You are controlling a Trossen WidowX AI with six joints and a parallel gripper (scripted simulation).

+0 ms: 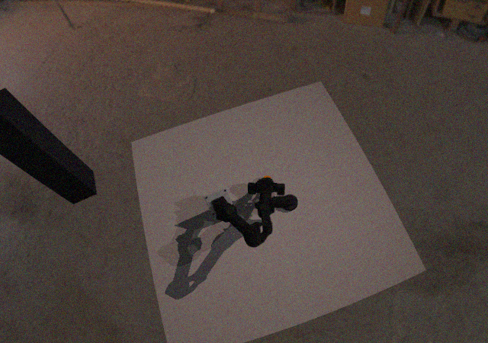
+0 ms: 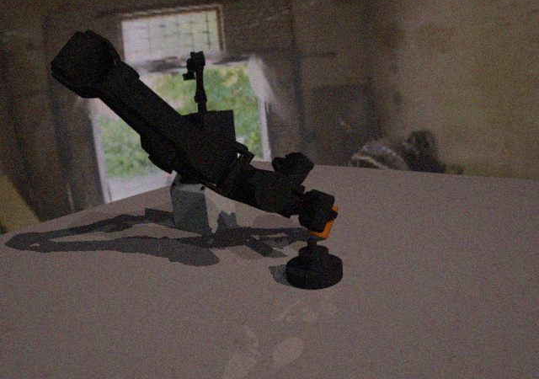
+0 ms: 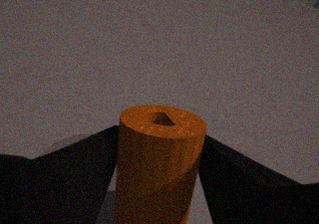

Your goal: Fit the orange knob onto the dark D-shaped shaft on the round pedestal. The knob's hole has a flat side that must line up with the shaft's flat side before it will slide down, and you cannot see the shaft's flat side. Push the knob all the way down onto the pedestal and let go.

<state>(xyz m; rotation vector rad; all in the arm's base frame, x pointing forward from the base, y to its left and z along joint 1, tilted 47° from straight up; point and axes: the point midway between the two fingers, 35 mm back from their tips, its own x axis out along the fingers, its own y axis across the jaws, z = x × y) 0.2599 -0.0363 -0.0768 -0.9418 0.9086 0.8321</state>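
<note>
My gripper tip is now 1 cm past the orange knob, 1 cm to the left of it and 1 cm above it. Also, from my gripper tip: dark round pedestal 5 cm ahead, 16 cm to the right, 1 cm below.
</note>
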